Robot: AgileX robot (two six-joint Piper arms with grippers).
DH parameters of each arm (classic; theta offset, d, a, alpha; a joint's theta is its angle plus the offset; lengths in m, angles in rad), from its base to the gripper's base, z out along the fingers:
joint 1: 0 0.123 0 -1.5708
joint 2: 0.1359 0 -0.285 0
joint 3: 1.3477 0 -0.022 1.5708
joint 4: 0 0.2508 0 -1.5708
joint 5: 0 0 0.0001 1.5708
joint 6: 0 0.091 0 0
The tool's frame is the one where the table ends.
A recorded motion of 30 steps. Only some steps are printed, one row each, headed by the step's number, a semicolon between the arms.
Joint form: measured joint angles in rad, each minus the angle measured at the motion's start. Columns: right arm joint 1, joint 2, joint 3, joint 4, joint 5, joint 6; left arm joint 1, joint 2, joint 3, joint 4, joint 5, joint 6.
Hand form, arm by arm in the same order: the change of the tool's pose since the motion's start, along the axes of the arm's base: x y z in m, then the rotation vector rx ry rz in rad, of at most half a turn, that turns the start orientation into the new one. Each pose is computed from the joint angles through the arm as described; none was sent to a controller.
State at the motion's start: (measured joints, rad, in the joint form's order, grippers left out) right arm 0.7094 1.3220 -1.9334 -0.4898 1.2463 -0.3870; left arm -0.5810 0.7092 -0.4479 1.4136 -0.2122 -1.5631
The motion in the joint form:
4: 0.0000 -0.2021 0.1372 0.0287 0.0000 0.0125; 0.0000 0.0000 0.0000 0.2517 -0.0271 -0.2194
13: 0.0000 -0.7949 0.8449 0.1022 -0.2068 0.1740; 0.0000 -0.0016 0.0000 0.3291 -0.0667 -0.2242
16: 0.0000 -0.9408 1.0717 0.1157 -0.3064 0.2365; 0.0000 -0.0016 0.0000 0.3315 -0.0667 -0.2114
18: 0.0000 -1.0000 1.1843 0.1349 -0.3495 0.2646; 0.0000 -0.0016 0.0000 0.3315 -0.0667 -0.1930
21: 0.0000 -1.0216 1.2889 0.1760 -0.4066 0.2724; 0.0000 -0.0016 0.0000 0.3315 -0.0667 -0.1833
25: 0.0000 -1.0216 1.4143 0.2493 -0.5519 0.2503; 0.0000 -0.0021 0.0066 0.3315 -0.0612 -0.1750
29: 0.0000 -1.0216 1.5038 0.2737 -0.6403 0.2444; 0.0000 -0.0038 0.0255 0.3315 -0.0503 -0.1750
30: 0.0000 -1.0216 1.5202 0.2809 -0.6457 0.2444; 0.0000 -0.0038 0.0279 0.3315 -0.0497 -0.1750
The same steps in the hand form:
4: -0.0507 -0.0406 0.0028 0.0696 -0.0329 0.0140; -0.0026 -0.0014 -0.0048 0.0534 0.0225 -0.0346
13: -0.1394 -0.1053 -0.1073 0.2628 -0.0440 0.0647; -0.0056 -0.0032 -0.0067 0.1115 -0.0094 -0.0841
16: -0.1478 -0.1088 -0.1562 0.3183 -0.0371 0.0805; -0.0057 -0.0032 -0.0067 0.1220 -0.0199 -0.0867
18: -0.1490 -0.1070 -0.1833 0.3419 -0.0101 0.0898; -0.0057 -0.0032 -0.0067 0.1343 -0.0333 -0.0899
21: -0.1452 -0.0987 -0.2096 0.3530 0.0381 0.1147; -0.0057 -0.0032 -0.0067 0.1407 -0.0403 -0.0916
25: -0.1380 -0.0833 -0.2376 0.3848 0.0630 0.1836; -0.0056 -0.0026 -0.0088 0.1498 -0.0420 -0.0881
29: -0.1338 -0.0761 -0.2593 0.3922 0.0792 0.2091; -0.0058 -0.0014 -0.0148 0.1596 -0.0291 -0.0786
30: -0.1335 -0.0752 -0.2643 0.3914 0.0926 0.2091; -0.0058 -0.0013 -0.0156 0.1609 -0.0272 -0.0782

